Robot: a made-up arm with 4 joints. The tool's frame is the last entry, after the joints.
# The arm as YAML. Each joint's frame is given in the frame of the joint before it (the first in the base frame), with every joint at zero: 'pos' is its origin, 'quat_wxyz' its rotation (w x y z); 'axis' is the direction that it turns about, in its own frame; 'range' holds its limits. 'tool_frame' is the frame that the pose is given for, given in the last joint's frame.
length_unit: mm
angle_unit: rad
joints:
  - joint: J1
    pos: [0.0, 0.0, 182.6]
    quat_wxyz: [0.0, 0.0, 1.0, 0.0]
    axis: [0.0, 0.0, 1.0]
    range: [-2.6, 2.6]
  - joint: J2
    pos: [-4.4, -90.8, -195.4]
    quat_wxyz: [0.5, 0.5, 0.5, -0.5]
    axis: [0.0, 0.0, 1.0]
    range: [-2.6, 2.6]
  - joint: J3
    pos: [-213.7, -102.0, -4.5]
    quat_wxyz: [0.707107, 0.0, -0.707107, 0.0]
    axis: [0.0, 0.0, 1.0]
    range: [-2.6, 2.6]
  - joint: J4
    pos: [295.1, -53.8, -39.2]
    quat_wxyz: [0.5, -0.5, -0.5, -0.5]
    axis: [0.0, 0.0, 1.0]
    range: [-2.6, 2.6]
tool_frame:
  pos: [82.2, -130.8, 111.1]
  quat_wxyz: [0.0, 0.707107, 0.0, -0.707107]
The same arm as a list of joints. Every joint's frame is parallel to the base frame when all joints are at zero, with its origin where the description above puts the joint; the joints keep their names.
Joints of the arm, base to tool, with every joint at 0 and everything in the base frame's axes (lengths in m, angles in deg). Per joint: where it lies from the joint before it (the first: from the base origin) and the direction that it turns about. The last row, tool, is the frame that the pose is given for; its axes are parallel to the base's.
J1: axis 0 0 -1 xyz 0 0 0.1826
J2: axis 0 -1 0 xyz 0.0044 -0.0908 0.1954
J3: axis 0 0 -1 xyz 0.102 0.0045 -0.2137
J4: axis -1 0 0 xyz 0.0538 -0.2951 0.0392
tool: xyz -0.1111 0.1308 -0.0822
Joint limits (deg, base to tool): -148.97..148.97 -148.97..148.97 -148.97..148.97 -148.97..148.97

